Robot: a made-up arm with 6 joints.
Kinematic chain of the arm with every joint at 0, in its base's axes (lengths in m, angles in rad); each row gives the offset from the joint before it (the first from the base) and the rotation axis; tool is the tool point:
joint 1: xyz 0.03 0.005 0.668 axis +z
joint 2: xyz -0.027 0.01 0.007 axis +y
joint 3: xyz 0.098 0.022 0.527 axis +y
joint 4: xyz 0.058 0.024 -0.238 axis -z
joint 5: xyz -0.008 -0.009 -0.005 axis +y
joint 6: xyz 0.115 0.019 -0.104 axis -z
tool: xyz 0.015 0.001 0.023
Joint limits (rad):
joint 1: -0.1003..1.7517
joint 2: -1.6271..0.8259
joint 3: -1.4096..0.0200
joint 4: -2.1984..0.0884
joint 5: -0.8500..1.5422
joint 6: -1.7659..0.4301
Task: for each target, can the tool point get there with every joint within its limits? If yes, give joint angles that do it. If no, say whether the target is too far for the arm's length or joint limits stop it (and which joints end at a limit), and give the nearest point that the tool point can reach.
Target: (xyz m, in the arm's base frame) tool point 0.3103 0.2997 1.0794
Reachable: yes | joints 0.4934 0.0442 -0.6100 -0.3943 -0.4767 -0.4255
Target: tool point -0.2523 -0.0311 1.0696
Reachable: yes | joints 0.8137 -1.1831 -0.7826 -1.8696 -0.3366 -0.7798
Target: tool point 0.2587 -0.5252 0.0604
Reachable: no: joint limits stop it (at a limit: joint 1, joint 2, joint 5) | nearest point 0.3908 -0.0595 0.5822 | short by 0.712 m
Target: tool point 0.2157 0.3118 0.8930
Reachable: yes | joints 0.5240 0.2227 -0.1814 -0.9059 -0.3890 0.2638
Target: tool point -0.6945 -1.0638 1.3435
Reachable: no: too far | nearest point -0.3756 -0.5934 1.0589 | short by 0.636 m
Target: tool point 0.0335 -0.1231 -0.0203
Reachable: no: joint limits stop it (at a limit: joint 1, joint 2, joint 4) | nearest point 0.3026 -0.0129 0.5928 | short by 0.679 m
